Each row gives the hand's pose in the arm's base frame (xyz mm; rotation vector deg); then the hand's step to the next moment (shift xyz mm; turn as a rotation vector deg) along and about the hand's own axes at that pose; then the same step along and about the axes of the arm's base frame.
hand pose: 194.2 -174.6 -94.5 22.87 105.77 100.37
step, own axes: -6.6 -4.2 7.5 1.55 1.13 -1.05
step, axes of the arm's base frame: 10.3 1.9 -2.8 -2.03 0.14 0.81
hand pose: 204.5 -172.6 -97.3 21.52 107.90 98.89
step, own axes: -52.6 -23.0 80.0 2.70 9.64 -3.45
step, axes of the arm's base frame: 91.5 33.8 -13.3 -5.67 -0.05 8.94
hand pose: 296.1 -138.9 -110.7 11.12 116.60 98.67
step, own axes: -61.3 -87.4 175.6 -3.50 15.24 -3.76
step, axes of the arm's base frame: 146.3 115.1 -87.1 -1.38 -1.63 15.94
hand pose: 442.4 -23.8 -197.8 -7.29 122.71 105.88
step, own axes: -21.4 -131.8 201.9 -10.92 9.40 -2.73
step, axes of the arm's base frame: 90.3 172.8 -143.4 7.39 -2.57 12.40
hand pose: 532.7 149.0 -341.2 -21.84 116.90 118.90
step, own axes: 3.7 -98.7 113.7 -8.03 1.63 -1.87
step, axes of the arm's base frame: 24.0 115.7 -93.4 7.14 -1.64 4.13
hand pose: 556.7 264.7 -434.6 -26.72 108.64 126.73
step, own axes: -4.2 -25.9 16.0 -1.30 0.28 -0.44
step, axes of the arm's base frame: 11.0 20.2 -20.3 1.17 -0.40 0.66
